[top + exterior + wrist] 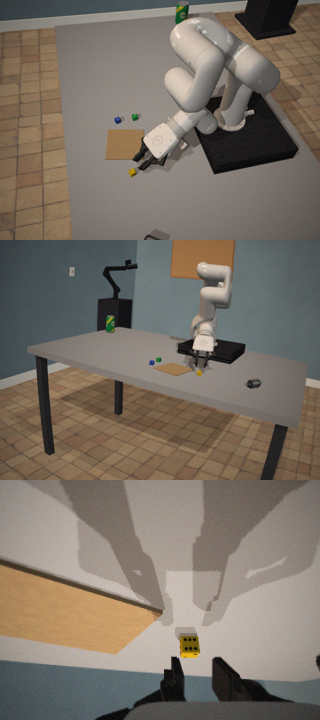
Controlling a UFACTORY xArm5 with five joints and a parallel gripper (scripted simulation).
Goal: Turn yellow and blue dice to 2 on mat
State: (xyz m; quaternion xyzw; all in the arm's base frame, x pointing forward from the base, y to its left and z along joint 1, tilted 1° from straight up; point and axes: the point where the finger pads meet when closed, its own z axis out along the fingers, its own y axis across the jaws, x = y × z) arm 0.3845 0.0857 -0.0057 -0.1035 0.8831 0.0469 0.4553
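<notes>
The yellow die is 4 cm ahead of my hand, 1 cm to the left of it and 4 cm below it. From my hand the other things lie so: blue die: 3 cm ahead, 24 cm to the right, 4 cm below; then green die: 4 cm behind, 24 cm to the right, 4 cm below; then mat: 3 cm ahead, 12 cm to the right, 5 cm below.
</notes>
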